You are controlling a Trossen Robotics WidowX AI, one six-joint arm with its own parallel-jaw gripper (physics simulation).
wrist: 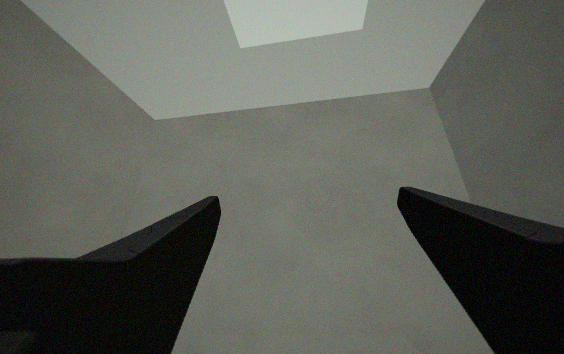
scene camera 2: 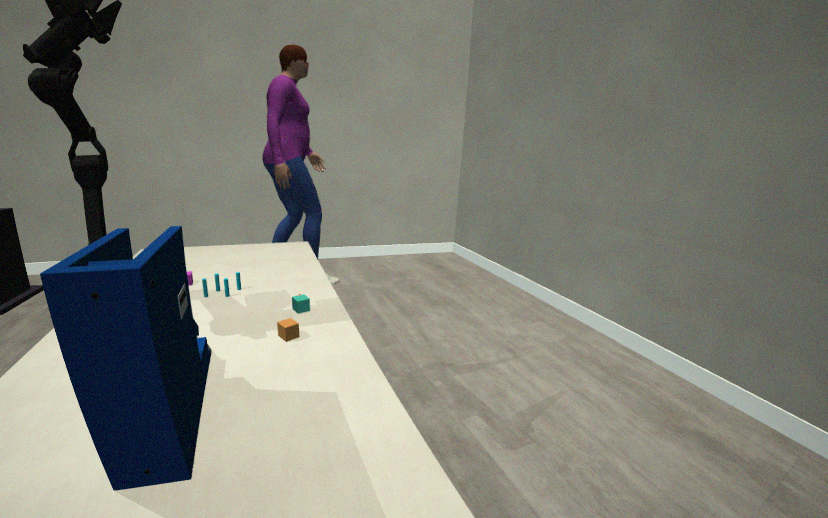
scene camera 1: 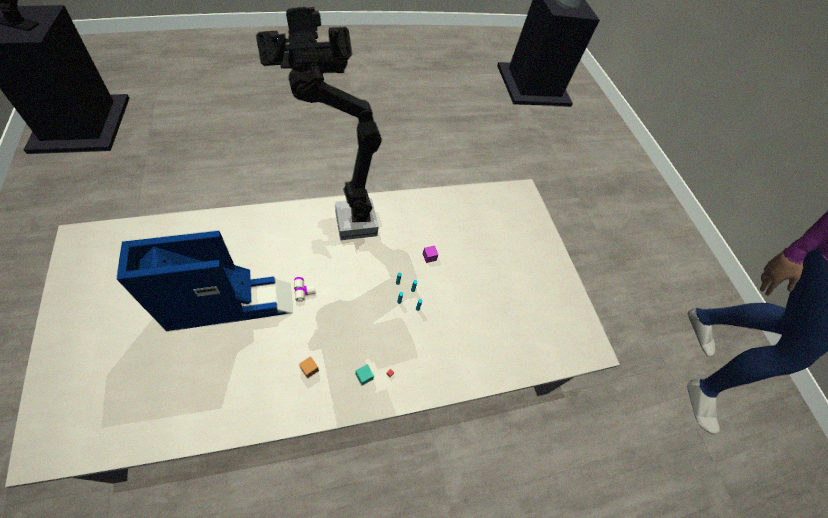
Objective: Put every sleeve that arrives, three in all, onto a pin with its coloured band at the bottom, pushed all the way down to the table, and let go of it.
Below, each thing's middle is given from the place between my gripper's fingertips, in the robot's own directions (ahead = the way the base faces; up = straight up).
My gripper is now 150 mm short of the pale ramp [scene camera 1: 268, 294], 180 mm to the left of it and 780 mm above it. The rest, counted from my hand: blue dispenser [scene camera 2: 125, 327] (160 mm ahead, 300 mm to the right, 640 mm below).
